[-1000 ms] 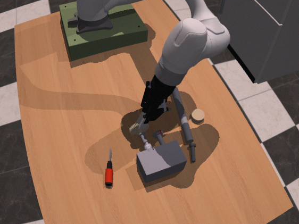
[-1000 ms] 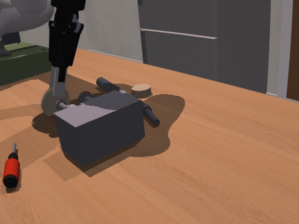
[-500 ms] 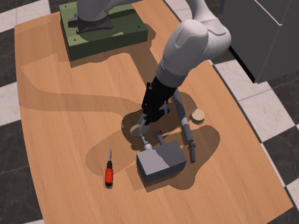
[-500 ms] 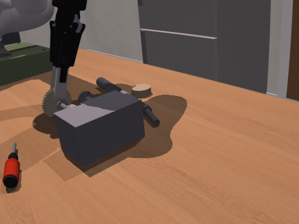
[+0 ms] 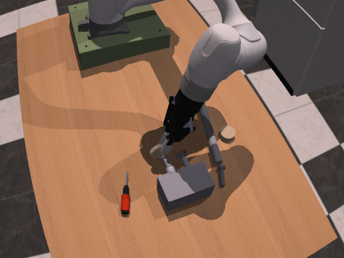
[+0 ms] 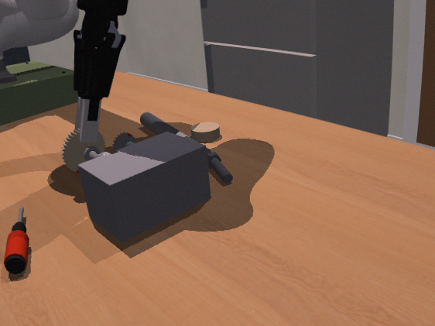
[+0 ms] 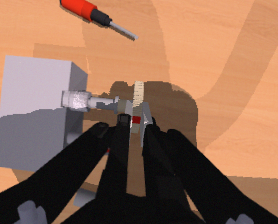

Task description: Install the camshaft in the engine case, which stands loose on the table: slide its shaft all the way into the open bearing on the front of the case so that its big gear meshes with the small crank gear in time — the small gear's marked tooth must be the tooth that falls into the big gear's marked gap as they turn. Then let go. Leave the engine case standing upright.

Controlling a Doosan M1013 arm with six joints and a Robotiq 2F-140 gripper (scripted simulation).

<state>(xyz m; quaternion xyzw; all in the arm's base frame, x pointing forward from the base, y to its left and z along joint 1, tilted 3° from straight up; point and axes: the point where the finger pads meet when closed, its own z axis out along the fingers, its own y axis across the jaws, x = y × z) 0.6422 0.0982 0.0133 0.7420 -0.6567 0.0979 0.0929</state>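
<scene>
Now: hand 5 cm above the crank gear, 4 cm to the right of it and 3 cm short of it. From my hand the other things lie so: wooden disc 23 cm to the left, 10 cm below, 4 cm behind; short bolt 16 cm to the left, 10 cm below, 10 cm ahead; long grey rod 17 cm to the left, 9 cm below, 6 cm behind.
</scene>
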